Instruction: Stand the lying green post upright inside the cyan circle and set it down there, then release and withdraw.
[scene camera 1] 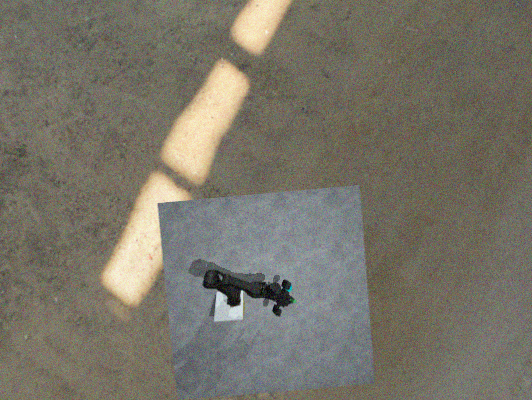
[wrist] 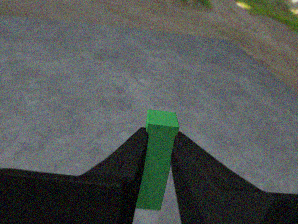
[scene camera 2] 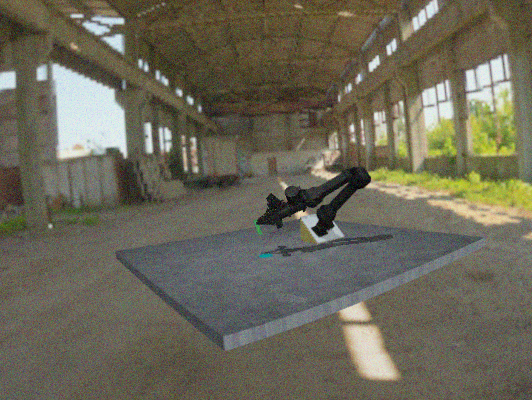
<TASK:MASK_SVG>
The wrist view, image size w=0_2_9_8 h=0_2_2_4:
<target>my gripper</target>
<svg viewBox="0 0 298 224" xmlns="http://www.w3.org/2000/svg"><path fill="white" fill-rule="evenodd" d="M178 131L171 153L171 169L181 224L298 224L298 194L264 192L249 181L235 174L235 172L220 161L214 159L203 148ZM146 128L141 127L105 160L79 176L1 168L0 224L132 224L145 166L148 144Z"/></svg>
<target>green post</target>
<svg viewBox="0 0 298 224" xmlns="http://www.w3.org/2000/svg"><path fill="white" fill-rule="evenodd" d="M148 109L145 126L146 132L148 132L148 144L136 209L159 211L161 210L169 176L171 153L175 136L178 135L179 123L175 112Z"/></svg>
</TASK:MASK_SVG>
